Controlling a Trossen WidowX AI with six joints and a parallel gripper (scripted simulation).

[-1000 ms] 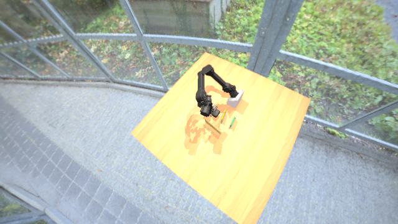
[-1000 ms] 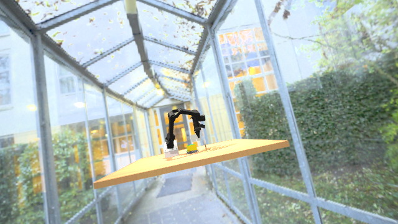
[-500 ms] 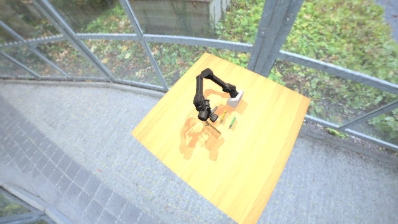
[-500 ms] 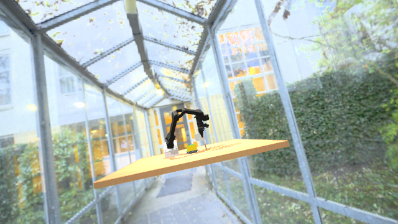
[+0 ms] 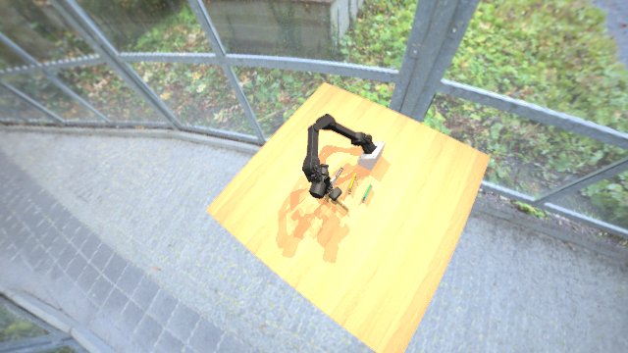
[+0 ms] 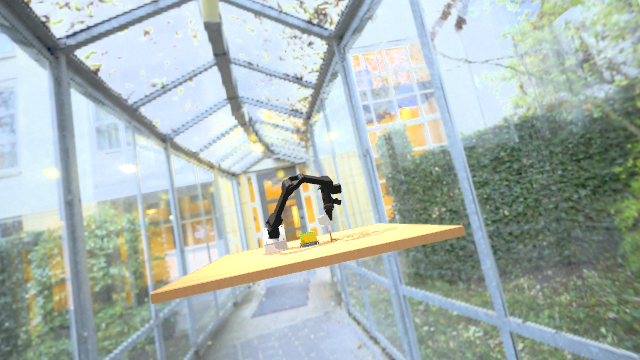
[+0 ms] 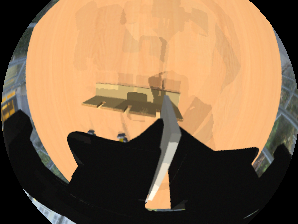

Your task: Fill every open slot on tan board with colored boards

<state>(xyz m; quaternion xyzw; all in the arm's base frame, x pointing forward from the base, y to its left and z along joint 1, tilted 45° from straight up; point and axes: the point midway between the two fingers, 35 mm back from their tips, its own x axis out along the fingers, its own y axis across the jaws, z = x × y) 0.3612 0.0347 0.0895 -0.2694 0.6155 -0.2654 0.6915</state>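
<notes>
Right now the tan board is 10 cm below my gripper tip, 5 cm to the left of it and 2 cm behind it. Also, from my gripper tip: green board (17 cm behind, 16 cm to the left, 9 cm below); grey board (3 cm behind); yellow board (16 cm behind, 9 cm below, 6 cm to the left).
</notes>
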